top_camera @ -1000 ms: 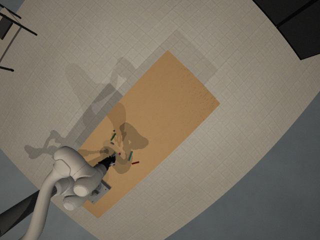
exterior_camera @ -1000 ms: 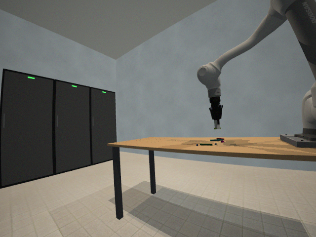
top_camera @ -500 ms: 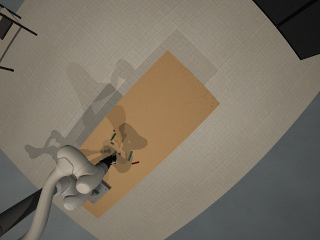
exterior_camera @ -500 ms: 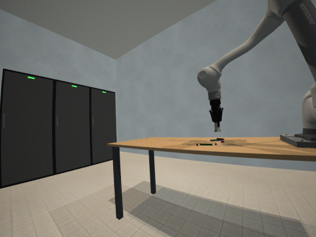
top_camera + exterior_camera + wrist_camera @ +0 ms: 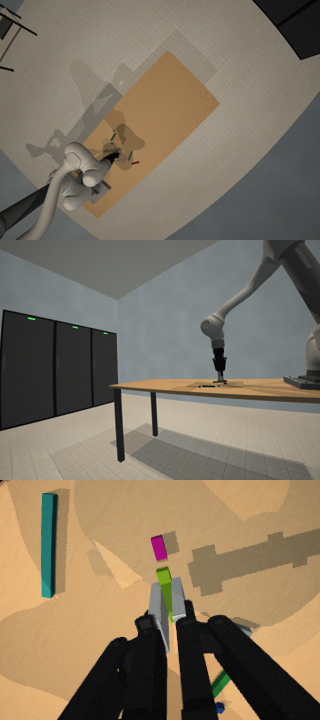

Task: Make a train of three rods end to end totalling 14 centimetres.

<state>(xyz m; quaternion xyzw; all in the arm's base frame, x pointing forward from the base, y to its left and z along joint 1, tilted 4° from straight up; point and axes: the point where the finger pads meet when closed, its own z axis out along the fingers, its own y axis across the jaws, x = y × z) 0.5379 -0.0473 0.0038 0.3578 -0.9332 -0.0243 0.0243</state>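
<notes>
Right now my hand is 3 cm past the magenta rod, 2 cm to the left of it and 6 cm above it. The rest, counted from my hand: turquoise rod (2 cm ahead, 12 cm to the right, 6 cm below); grey rod (1 cm ahead, 9 cm to the left, 6 cm below); lime rod (3 cm below).
</notes>
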